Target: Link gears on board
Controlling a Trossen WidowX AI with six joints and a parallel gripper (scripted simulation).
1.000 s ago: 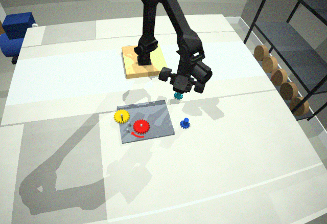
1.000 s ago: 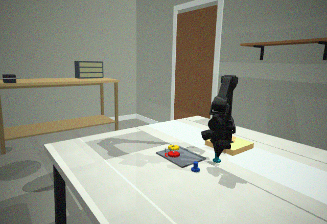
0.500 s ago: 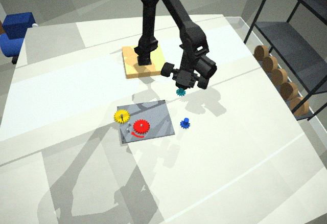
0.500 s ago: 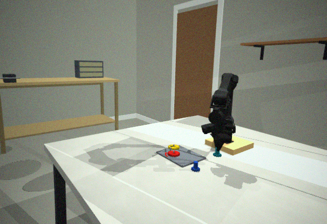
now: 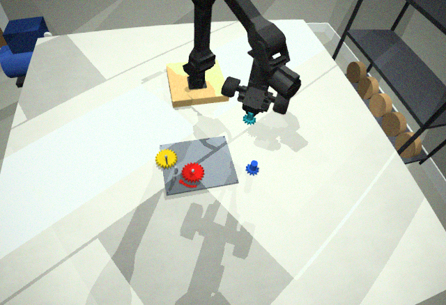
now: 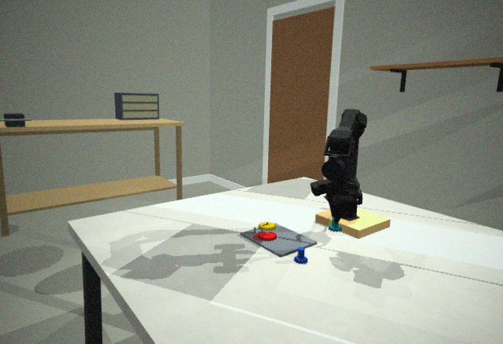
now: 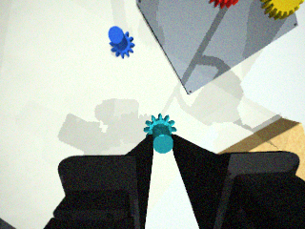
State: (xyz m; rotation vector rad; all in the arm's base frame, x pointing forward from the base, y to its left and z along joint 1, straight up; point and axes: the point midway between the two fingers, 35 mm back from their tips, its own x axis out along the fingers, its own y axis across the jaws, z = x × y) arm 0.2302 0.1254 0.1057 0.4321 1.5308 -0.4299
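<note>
Right now my gripper tip is 19 cm to the left of the red gear, 12 cm short of it and 9 cm above it. From my gripper tip the other things lie so: blue gear 13 cm ahead, 9 cm below, 1 cm to the right; then red arrow 21 cm to the right, 15 cm ahead, 9 cm below; then teal gear 1 cm below.
</note>
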